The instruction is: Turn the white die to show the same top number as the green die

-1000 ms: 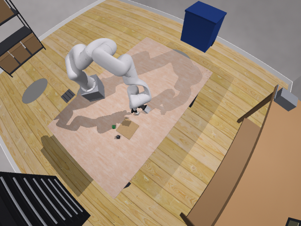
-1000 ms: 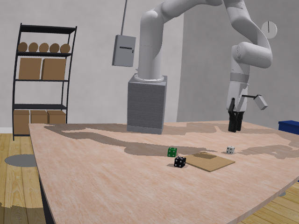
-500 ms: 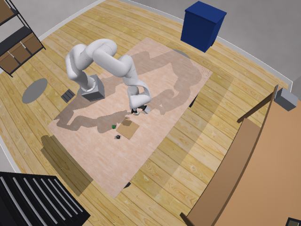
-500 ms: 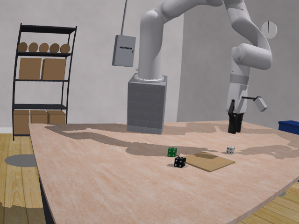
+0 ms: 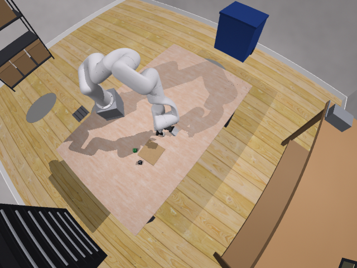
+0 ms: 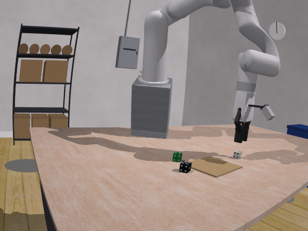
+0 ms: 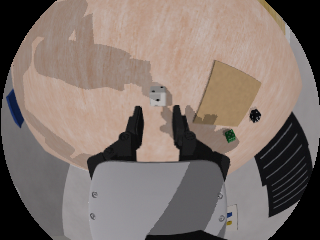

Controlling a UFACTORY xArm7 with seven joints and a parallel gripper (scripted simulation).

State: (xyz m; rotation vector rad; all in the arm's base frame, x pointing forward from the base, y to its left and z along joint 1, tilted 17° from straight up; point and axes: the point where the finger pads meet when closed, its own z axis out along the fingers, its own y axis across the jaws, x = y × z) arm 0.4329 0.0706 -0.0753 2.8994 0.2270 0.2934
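Now: hand 70 mm above the white die. Round my hand: green die: 210 mm to the right, 90 mm behind, 70 mm below; then brown mat: 150 mm to the right, 80 mm below; then black die: 260 mm to the right, 70 mm below, 10 mm behind.
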